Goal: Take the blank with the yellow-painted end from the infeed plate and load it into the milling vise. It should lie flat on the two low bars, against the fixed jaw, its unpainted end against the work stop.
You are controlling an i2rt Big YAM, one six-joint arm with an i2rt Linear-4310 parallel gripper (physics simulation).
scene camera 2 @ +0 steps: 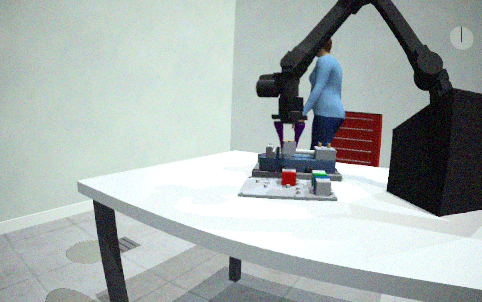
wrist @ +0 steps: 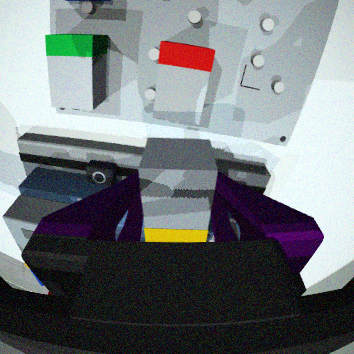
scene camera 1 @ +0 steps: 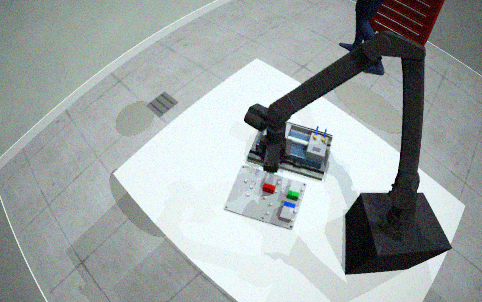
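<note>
My gripper is shut on the yellow-painted blank. The blank is upright, its yellow end up by the palm and its bare grey end down. In scene camera 2 it shows low at the vise, near the left jaw block. Whether it touches the bars or a jaw cannot be told. In scene camera 1 the arm hides the fingers, the blank and much of the vise's left part. In the wrist view the blank and fingers hide the vise parts below. The infeed plate lies beside the vise.
A red-ended blank, a green-ended one and a blue-ended one are on the plate among pins. The vise's right block has raised fittings. A person stands behind the table.
</note>
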